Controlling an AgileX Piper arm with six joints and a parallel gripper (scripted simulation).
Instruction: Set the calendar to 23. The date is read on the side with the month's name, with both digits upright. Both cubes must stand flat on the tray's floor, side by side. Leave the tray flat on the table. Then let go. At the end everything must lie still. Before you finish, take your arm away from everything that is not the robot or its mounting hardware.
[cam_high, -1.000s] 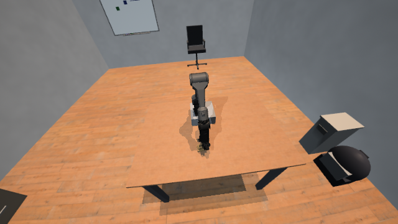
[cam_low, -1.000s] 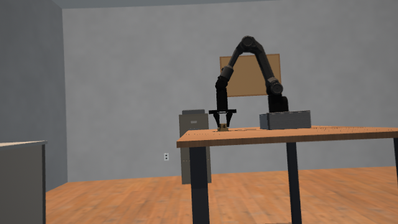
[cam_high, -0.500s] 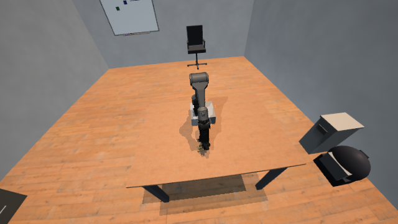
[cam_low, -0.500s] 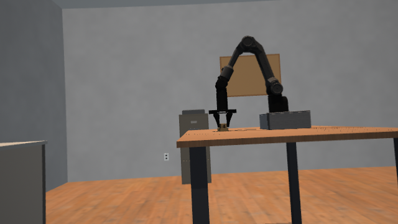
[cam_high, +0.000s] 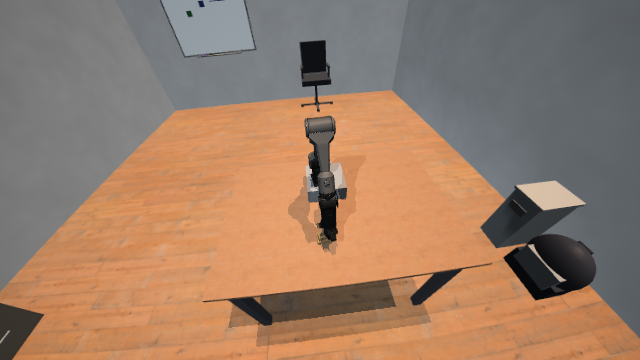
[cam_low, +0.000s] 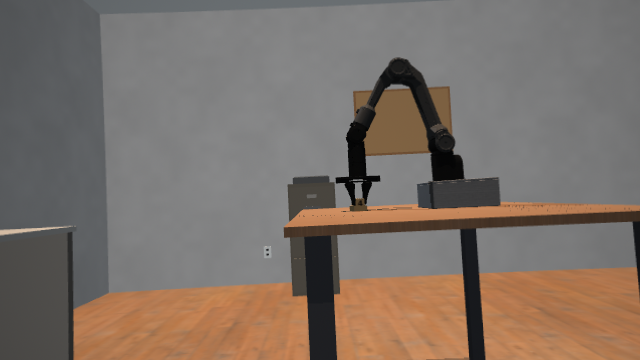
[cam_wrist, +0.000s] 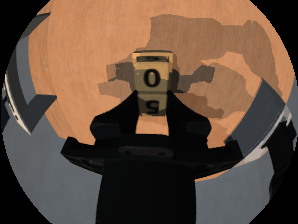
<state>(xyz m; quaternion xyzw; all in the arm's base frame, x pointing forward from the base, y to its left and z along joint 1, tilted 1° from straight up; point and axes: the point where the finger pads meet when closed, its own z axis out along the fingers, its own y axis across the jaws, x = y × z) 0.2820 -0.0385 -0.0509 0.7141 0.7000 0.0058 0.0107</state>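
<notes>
My hand is 20 mm to the left of the tan calendar tray and 20 mm above it. Also, from my hand: tan calendar cube: 30 mm to the right.
</notes>
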